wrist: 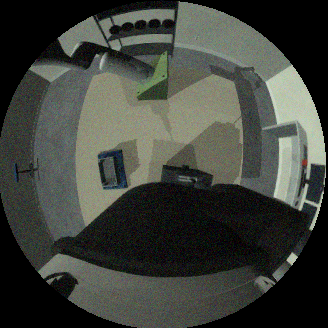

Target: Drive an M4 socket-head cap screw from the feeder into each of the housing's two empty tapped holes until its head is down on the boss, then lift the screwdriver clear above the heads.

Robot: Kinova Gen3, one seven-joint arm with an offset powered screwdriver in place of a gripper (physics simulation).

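The black body of my screwdriver (175, 227) fills the lower middle of the wrist view. Its bit tip does not show clearly, and I cannot tell whether it carries a screw. The grey, open-topped housing (109, 171) sits in a blue fixture (122, 172) on the table, left of the screwdriver body and apart from it. Its tapped holes and any screw heads are too small and blurred to tell. A dark box (172, 173) with a bright metal part on top, which looks like the feeder, stands at the upper edge of the screwdriver body, which partly hides it.
A green wedge-shaped block (159, 89) stands at the far side of the tan table top (105, 115). Grey arm parts (122, 66) reach in beside it from the upper left. A dark rack (175, 25) with round black items stands behind. A pale shelf unit (302, 140) is at the right.
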